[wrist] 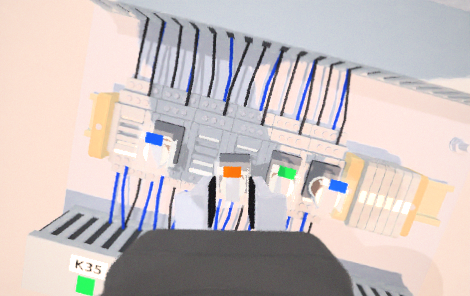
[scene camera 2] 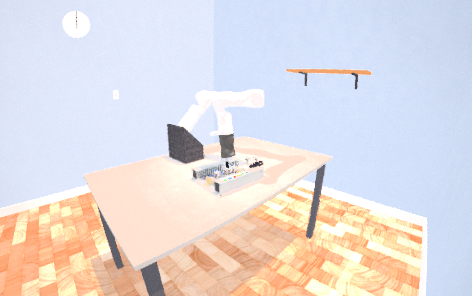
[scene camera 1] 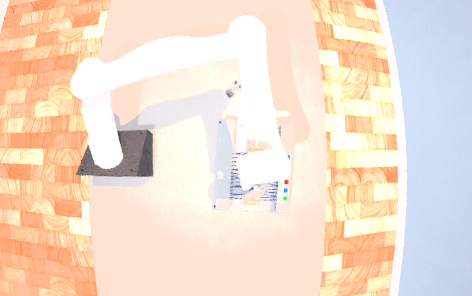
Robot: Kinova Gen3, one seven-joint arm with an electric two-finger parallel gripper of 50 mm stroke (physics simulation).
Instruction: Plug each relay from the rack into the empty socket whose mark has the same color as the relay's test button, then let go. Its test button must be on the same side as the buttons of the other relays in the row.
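Places are measured from the arm's base along level axes (x down, y back, z left), in metres.
Where they show: gripper, fingertip midpoint: (wrist: 232, 194) (scene camera 2: 226, 168); arm's base, origin of the base link: (scene camera 2: 182, 131) (scene camera 1: 109, 158).
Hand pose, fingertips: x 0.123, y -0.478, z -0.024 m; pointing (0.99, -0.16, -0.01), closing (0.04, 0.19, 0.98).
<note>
Each offset is from my fingertips to the top centre of the thing. "*": to the spot under its first point.
My gripper (wrist: 232, 194) (scene camera 2: 227, 164) is shut on the relay with the orange test button @[dx -0.004, dy +0.005, dz -0.001 m] (wrist: 232, 172), held upright over the socket row, its button toward the far side in the wrist view. Empty socket contacts @[* dx +0.039, dy +0.024, dz +0.005 m] (wrist: 248, 145) show just beyond it, so it does not look seated there. Left of it are another empty socket (wrist: 205, 146), a seated blue-button relay @[dx +0.002, dy +0.014, dz -0.053 m] (wrist: 154, 139) and an empty end socket @[* dx +0.044, dy +0.013, dz -0.084 m] (wrist: 127, 134). Right of it sit a green-button relay @[dx +0.000, dy +0.011, dz +0.031 m] (wrist: 286, 172) and a second blue-button relay @[dx +0.002, dy +0.010, dz +0.061 m] (wrist: 338, 186). Their buttons face the same side as the held one. The arm hides the gripper in scene camera 1.
The K35 label @[* dx +0.008, dy -0.075, dz -0.085 m] (wrist: 87, 266) has a green mark @[dx +0.008, dy -0.091, dz -0.085 m] (wrist: 85, 285) on the near duct. Red @[* dx +0.008, dy -0.094, dz -0.030 m] (scene camera 1: 286, 182) and blue @[* dx +0.008, dy -0.091, dz -0.057 m] (scene camera 1: 285, 190) marks show farther along. Terminal blocks @[dx +0.024, dy +0.008, dz +0.099 m] (wrist: 382, 197) adjoin the row. A red spot @[* dx +0.029, dy +0.085, dz +0.315 m] (scene camera 1: 235, 82) and a dark piece @[dx +0.027, dy +0.105, dz +0.276 m] (scene camera 1: 230, 93) lie beyond the panel. Wires @[* dx +0.056, dy +0.077, dz -0.020 m] (wrist: 230, 65) run to both ducts.
</note>
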